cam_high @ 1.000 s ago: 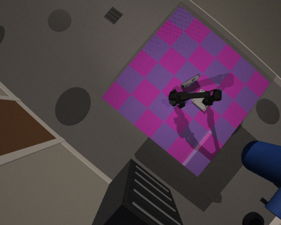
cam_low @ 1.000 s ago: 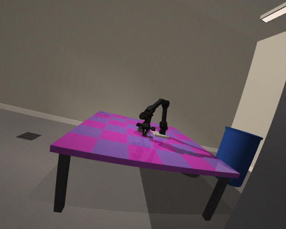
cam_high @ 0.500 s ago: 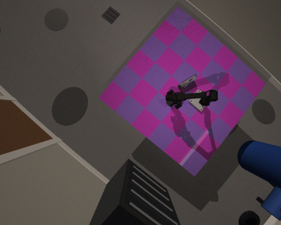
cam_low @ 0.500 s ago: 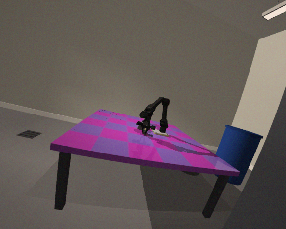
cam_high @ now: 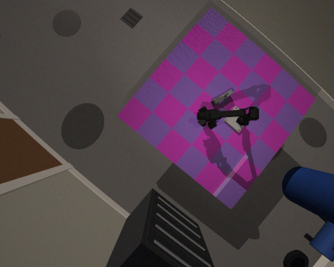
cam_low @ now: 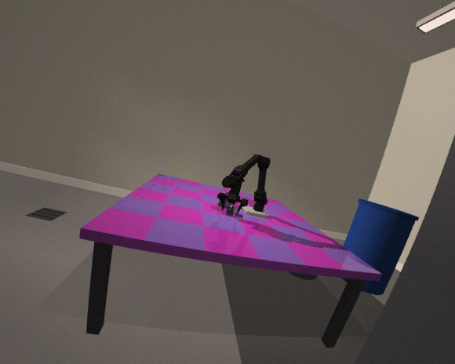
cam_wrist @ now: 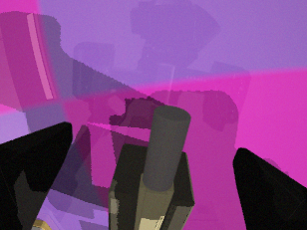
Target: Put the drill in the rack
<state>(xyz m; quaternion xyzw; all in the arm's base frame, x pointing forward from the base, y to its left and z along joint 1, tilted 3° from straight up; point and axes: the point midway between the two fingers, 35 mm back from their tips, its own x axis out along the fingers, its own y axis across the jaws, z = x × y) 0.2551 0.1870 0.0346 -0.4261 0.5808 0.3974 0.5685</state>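
Right now the drill is 3 cm to the right of my gripper tip, 2 cm above it and 1 cm behind it. Also, from my gripper tip: dark block 5 cm to the right, 1 cm behind; then housing 23 cm to the right, 2 cm above; then key 25 cm to the right, 3 cm above, 1 cm behind.
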